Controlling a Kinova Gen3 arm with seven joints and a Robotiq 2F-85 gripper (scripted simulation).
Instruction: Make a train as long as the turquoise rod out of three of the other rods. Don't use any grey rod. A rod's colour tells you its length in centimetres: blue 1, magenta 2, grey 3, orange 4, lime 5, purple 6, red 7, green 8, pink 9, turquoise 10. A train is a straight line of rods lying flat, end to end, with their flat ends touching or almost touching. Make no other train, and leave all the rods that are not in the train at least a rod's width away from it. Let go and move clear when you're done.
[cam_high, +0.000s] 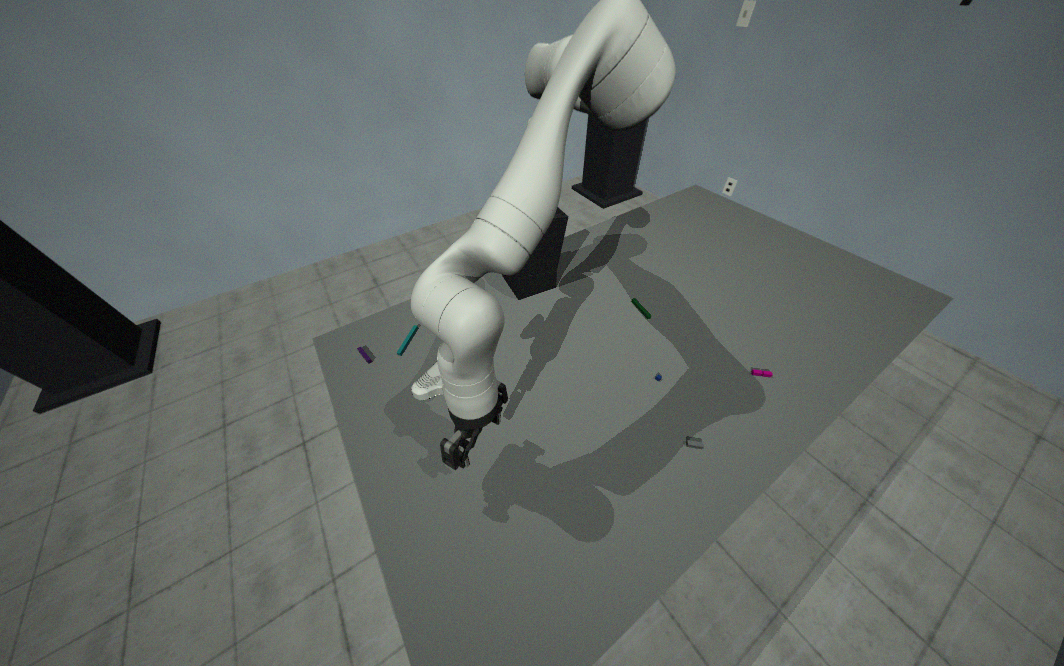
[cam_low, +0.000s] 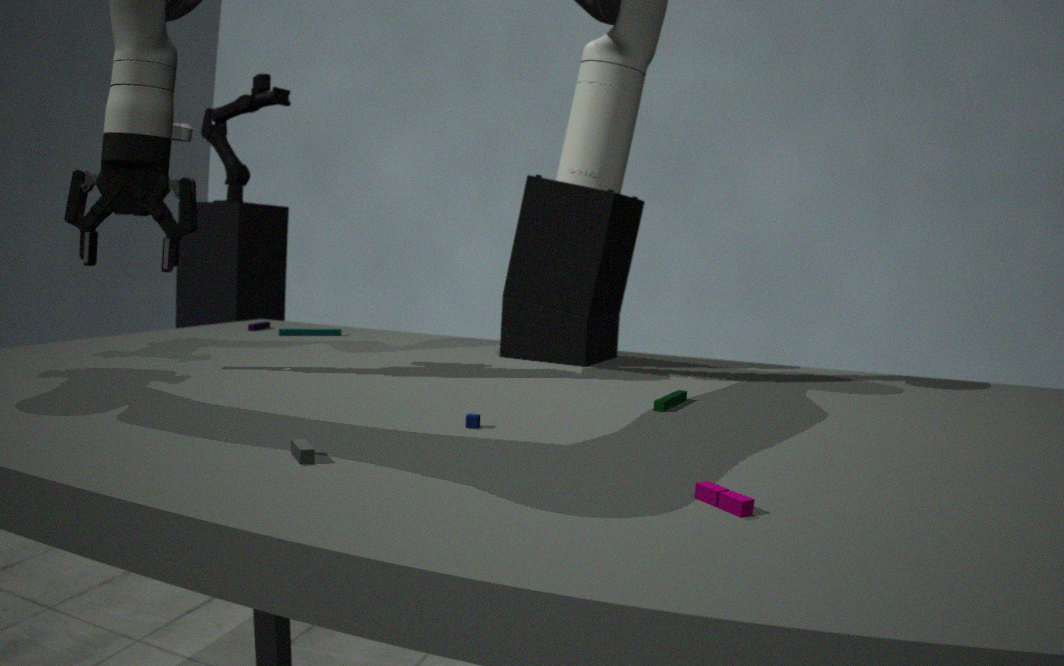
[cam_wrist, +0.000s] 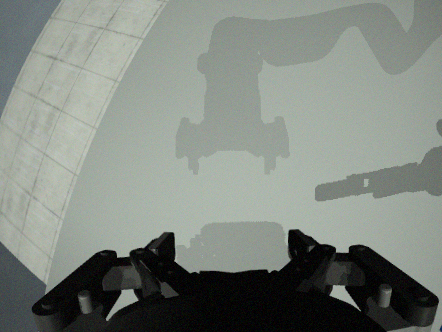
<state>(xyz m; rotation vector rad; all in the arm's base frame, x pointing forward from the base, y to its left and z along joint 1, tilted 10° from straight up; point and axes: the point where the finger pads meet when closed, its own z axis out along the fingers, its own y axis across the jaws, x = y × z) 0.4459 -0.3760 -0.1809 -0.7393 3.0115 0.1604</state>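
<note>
My hand is 42 cm past the purple rod, 14 cm to the left of it and 11 cm above it. From my hand the other things lie so: small blue rod 4 cm ahead, 44 cm to the left, 11 cm below; then grey rod 19 cm ahead, 38 cm to the left, 11 cm below; then turquoise rod 41 cm behind, 3 cm to the right, 11 cm below.
</note>
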